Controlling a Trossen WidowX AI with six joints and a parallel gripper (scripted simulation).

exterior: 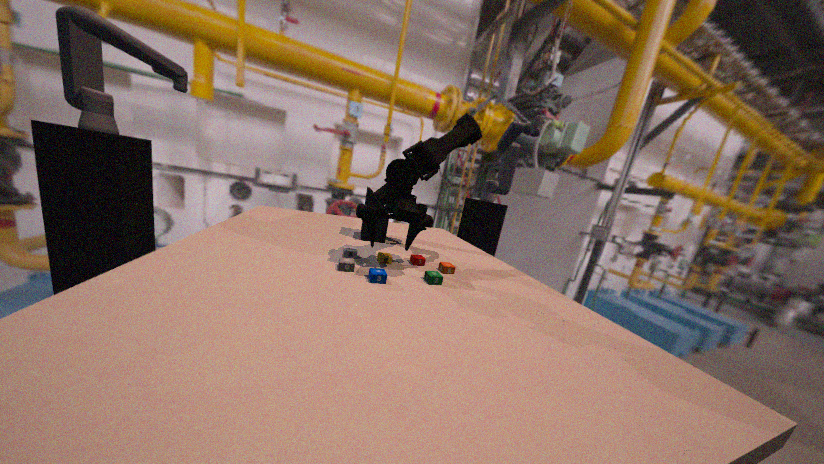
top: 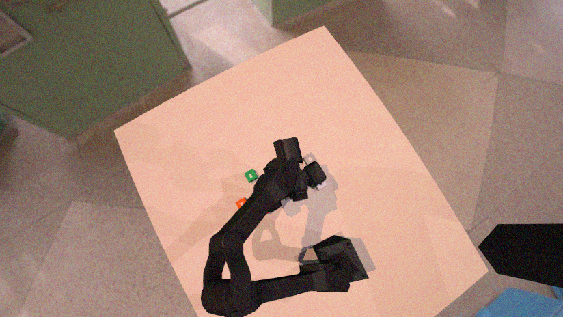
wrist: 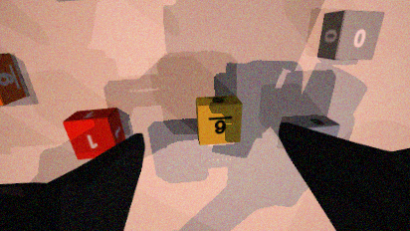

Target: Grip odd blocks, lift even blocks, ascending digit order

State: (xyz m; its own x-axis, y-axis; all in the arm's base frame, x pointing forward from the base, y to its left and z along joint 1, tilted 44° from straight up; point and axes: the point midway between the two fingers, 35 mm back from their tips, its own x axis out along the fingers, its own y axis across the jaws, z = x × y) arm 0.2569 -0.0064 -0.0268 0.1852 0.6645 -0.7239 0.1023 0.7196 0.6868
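Right now the yellow block is 30 mm below my gripper tip and 10 mm to the right of it. Also, from my gripper tip: blue block (100 mm ahead, 60 mm to the right, 30 mm below); white block (90 mm to the right, 40 mm behind, 30 mm below); red block (90 mm to the left, 30 mm below).
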